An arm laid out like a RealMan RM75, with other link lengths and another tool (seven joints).
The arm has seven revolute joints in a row. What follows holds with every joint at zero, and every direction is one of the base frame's. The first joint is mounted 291 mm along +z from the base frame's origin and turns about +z. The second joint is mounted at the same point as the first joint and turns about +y. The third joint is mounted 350.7 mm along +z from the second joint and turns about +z. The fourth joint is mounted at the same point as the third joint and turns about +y. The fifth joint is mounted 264.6 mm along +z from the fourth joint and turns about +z. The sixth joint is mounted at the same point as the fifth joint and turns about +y. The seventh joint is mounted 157 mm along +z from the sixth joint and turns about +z. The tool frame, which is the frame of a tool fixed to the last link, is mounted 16 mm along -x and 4 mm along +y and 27 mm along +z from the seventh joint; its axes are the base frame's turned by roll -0.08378, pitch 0 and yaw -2.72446 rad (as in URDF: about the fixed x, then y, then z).
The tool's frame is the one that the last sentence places.
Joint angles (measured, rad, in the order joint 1, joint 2, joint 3, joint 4, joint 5, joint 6, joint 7), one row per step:
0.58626, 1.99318, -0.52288, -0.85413, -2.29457, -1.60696, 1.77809
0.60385, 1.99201, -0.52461, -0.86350, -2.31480, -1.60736, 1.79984
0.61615, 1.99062, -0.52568, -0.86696, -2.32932, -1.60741, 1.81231
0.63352, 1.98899, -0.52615, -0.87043, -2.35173, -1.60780, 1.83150
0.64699, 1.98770, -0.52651, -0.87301, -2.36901, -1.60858, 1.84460
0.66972, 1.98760, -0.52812, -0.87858, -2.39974, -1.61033, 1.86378
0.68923, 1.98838, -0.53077, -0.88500, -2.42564, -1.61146, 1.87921
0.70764, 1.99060, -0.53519, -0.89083, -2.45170, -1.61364, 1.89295
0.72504, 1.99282, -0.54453, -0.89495, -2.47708, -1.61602, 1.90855
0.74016, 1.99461, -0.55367, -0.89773, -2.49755, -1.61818, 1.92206
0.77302, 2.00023, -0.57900, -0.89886, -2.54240, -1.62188, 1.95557
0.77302, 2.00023, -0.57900, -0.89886, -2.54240, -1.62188, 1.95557
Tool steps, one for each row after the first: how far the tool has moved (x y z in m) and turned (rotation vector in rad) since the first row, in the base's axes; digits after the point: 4 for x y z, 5 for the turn. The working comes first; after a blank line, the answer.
Tool pose at each row, in the base's axes (x y z in m, rotation vector in rad; the steps are taken from these numbers as rounded here):
0.3633, 0.4692, 0.0729, -1.52485, -2.34321, -0.50458
0.3576, 0.4753, 0.0743, -1.53423, -2.35645, -0.50969
0.3539, 0.4794, 0.0748, -1.54030, -2.36679, -0.51242
0.3492, 0.4847, 0.0752, -1.55339, -2.37947, -0.51521
0.3454, 0.4887, 0.0755, -1.56149, -2.39064, -0.51780
0.3386, 0.4951, 0.0749, -1.57205, -2.41376, -0.52239
0.3323, 0.5005, 0.0744, -1.57802, -2.43529, -0.52870
0.3261, 0.5050, 0.0726, -1.58380, -2.45940, -0.53219
0.3201, 0.5089, 0.0698, -1.59281, -2.48595, -0.53275
0.3146, 0.5122, 0.0673, -1.59966, -2.50901, -0.53264
0.3026, 0.5185, 0.0593, -1.62183, -2.56043, -0.52760
0.3026, 0.5185, 0.0593, -1.62183, -2.56043, -0.52760

-0.0057, 0.0061, 0.0014, -0.00781, -0.01458, -0.00365
-0.0094, 0.0102, 0.0019, -0.01406, -0.02499, -0.00551
-0.0141, 0.0155, 0.0023, -0.02405, -0.03903, -0.01137
-0.0179, 0.0195, 0.0026, -0.03153, -0.05052, -0.01432
-0.0247, 0.0259, 0.0020, -0.04515, -0.07220, -0.01636
-0.0310, 0.0313, 0.0015, -0.05550, -0.09230, -0.01609
-0.0372, 0.0358, -0.0003, -0.06844, -0.11281, -0.01482
-0.0432, 0.0397, -0.0031, -0.08515, -0.13453, -0.01475
-0.0487, 0.0430, -0.0056, -0.09956, -0.15285, -0.01406
-0.0607, 0.0493, -0.0136, -0.13620, -0.19343, -0.01644
-0.0607, 0.0493, -0.0136, -0.13620, -0.19343, -0.01644

